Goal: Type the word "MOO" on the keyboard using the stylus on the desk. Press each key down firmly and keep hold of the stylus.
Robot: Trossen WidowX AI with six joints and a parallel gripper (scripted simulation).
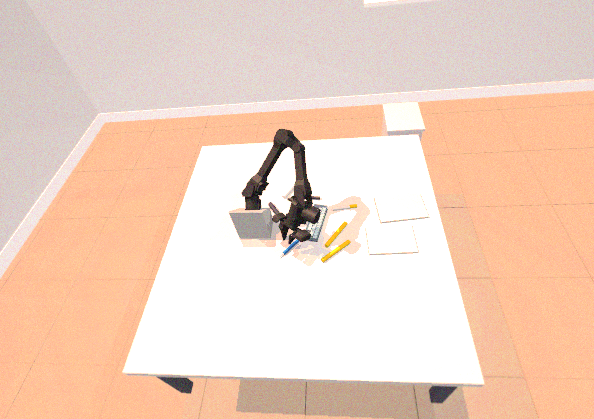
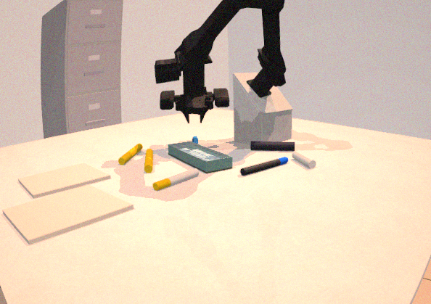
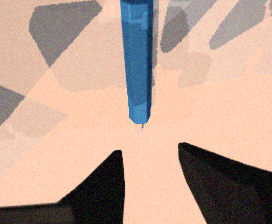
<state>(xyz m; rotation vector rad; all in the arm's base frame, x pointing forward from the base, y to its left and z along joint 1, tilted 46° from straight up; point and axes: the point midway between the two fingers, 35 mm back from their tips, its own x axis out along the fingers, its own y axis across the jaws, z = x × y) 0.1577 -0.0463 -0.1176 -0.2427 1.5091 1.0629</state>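
Right now the stylus is 50 mm below my gripper tip, 10 mm to the right of it and 10 mm behind it. Also, from my gripper tip: white cylinder (360 mm to the left, 50 mm below, 10 mm ahead); then black bar (230 mm to the left, 60 mm behind, 50 mm below); then blue-capped pen (310 mm to the left, 70 mm ahead, 50 mm below).
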